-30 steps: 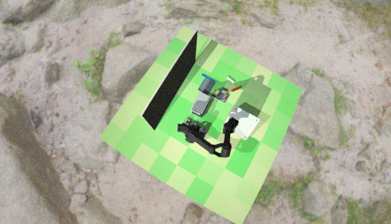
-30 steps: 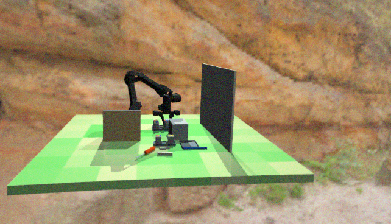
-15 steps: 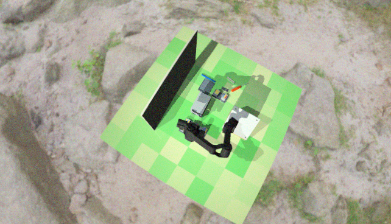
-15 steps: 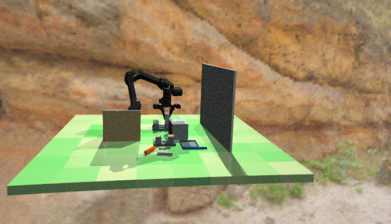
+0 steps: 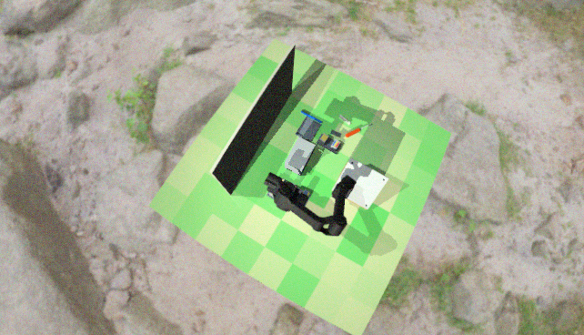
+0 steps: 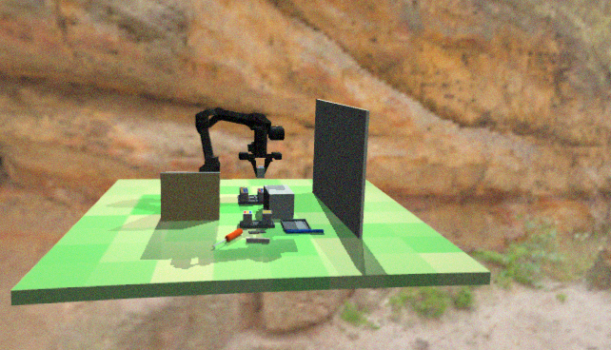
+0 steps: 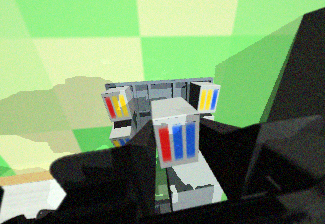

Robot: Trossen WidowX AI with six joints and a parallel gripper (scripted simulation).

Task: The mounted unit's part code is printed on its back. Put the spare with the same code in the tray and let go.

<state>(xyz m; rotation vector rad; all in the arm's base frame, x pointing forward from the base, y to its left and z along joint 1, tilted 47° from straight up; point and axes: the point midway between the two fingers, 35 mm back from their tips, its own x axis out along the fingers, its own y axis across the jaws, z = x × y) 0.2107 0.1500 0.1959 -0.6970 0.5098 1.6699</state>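
Now: the dark tray 40 cm to the right of my gripper tip, 14 cm ahead of it and 11 cm below it. From my gripper tip the other things lie so: small pale bar 58 cm to the right, 10 cm below, 1 cm ahead; grey mounted unit 22 cm to the right, 8 cm ahead, 6 cm below; dark wall panel 31 cm ahead, 19 cm to the right, 11 cm above.
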